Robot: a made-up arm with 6 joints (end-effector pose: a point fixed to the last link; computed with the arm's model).
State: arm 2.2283 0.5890 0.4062 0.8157 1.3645 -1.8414
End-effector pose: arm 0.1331 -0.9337 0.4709 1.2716 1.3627 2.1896
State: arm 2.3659 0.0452 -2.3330 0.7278 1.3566 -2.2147
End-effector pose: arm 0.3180 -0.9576 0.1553 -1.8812 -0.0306 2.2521
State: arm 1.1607 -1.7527 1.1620 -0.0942 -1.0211 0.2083
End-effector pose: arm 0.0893 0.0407 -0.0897 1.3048 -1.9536 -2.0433
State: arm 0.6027 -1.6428 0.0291 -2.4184 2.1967 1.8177
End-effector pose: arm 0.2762 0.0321 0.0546 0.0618 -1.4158 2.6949
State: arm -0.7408 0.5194 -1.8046 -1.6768 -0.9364 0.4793
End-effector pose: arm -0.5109 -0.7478 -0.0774 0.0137 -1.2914 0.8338
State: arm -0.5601 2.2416 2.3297 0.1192 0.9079 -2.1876
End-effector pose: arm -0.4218 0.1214 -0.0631 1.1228 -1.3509 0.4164
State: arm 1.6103 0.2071 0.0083 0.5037 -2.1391 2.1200
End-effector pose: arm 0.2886 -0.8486 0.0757 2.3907 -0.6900 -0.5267
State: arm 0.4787 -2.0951 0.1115 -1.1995 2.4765 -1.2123
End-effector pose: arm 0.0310 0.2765 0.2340 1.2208 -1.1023 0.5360
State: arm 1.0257 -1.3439 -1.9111 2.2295 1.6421 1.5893
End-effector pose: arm 0.3595 -0.6083 0.0199 0.6164 -2.2142 -0.6672
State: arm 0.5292 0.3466 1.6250 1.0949 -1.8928 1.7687
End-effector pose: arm -0.1597 -0.7481 0.0063 2.4387 -0.7002 -0.9629
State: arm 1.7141 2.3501 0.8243 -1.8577 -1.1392 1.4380
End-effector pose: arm 0.0073 -0.0144 0.7758 -1.0253 -0.2253 2.8210
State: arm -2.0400 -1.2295 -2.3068 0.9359 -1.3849 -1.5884
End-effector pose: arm -0.0105 -0.6469 0.1605 1.7759 2.0909 -1.2672
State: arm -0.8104 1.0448 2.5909 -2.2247 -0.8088 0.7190
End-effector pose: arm -0.3911 -0.5009 -0.3842 -1.8627 -1.3715 0.3038
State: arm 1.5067 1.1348 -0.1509 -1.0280 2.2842 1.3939
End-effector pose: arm 0.1127 -0.7783 0.6064 -0.0970 -2.0894 -1.4268
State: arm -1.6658 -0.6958 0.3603 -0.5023 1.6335 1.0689
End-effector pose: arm -0.0500 -0.4933 0.5452 1.6375 -1.8989 0.4185
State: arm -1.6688 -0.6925 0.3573 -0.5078 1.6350 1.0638
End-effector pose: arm -0.0521 -0.4943 0.5442 1.6438 -1.9032 0.4216
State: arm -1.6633 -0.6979 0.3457 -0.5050 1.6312 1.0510
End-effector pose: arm -0.0533 -0.4905 0.5446 1.6303 -1.9097 0.4374
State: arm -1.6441 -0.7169 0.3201 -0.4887 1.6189 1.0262
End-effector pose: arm -0.0531 -0.4791 0.5470 1.5862 -1.9192 0.4735
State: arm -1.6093 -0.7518 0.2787 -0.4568 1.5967 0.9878
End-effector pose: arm -0.0507 -0.4592 0.5512 1.5091 -1.9298 0.5334
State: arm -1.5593 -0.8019 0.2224 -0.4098 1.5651 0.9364
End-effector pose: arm -0.0451 -0.4316 0.5559 1.4050 -1.9384 0.6170
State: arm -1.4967 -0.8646 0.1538 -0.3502 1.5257 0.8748
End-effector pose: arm -0.0361 -0.3986 0.5596 1.2859 -1.9419 0.7206
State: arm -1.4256 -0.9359 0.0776 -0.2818 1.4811 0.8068
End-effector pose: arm -0.0237 -0.3631 0.5610 1.1650 -1.9394 0.8373
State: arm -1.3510 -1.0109 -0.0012 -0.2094 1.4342 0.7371
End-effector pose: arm -0.0090 -0.3281 0.5596 1.0547 -1.9326 0.9581
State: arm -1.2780 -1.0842 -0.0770 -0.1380 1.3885 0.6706
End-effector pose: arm 0.0068 -0.2962 0.5558 0.9633 -1.9245 1.0726
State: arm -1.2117 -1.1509 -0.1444 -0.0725 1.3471 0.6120
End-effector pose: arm 0.0221 -0.2691 0.5507 0.8939 -1.9176 1.1718
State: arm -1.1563 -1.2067 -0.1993 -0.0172 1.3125 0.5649
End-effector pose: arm 0.0354 -0.2475 0.5453 0.8454 -1.9128 1.2497
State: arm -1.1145 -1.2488 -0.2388 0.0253 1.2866 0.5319
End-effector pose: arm 0.0459 -0.2318 0.5407 0.8144 -1.9093 1.3041
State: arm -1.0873 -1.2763 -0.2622 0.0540 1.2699 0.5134
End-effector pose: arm 0.0532 -0.2216 0.5375 0.7963 -1.9059 1.3360
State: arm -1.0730 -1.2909 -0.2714 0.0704 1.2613 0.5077
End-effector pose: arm 0.0575 -0.2161 0.5360 0.7870 -1.9016 1.3497
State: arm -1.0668 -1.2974 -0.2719 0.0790 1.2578 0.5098
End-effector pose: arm 0.0600 -0.2134 0.5354 0.7827 -1.8965 1.3524
